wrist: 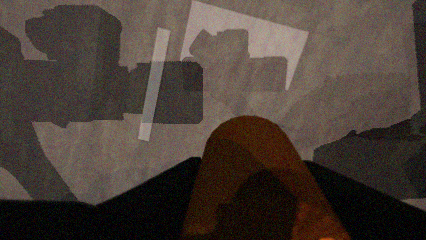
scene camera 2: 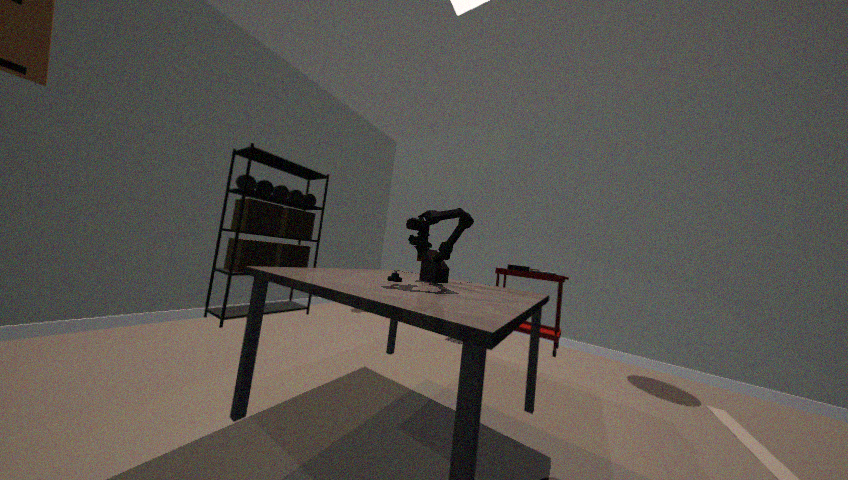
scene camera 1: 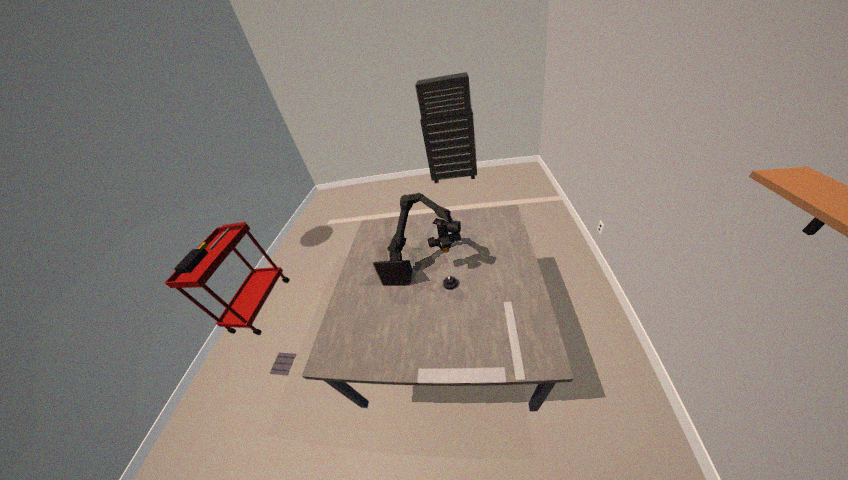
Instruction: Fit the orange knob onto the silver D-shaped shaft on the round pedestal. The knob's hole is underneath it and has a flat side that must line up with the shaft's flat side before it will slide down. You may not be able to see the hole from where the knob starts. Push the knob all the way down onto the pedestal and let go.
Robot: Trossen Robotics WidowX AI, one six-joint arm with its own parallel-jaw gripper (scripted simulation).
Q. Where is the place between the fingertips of my gripper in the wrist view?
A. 248,168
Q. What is my gripper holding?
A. An orange knob.
